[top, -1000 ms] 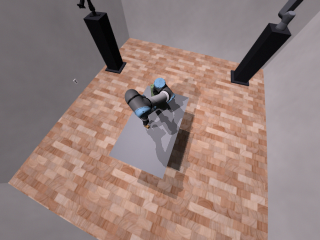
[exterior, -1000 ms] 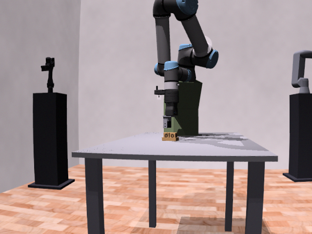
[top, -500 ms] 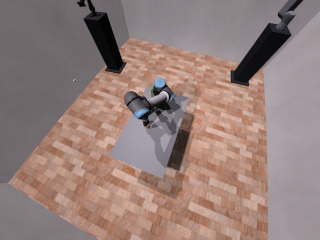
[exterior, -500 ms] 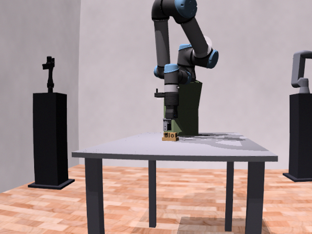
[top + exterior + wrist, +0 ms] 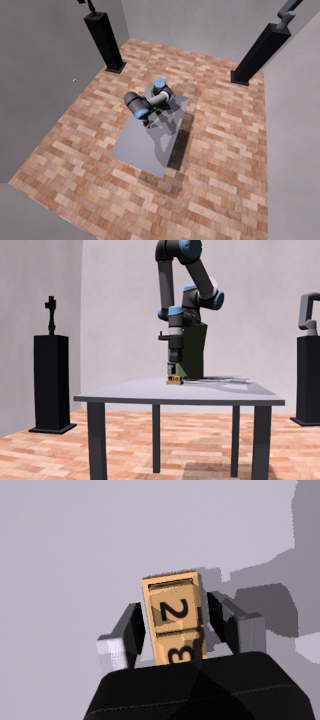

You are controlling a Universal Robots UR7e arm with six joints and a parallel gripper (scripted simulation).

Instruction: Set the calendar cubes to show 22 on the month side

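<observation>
My hand is 1 cm short of the wooden tray, 2 cm to the right of it and 6 cm above it.
</observation>
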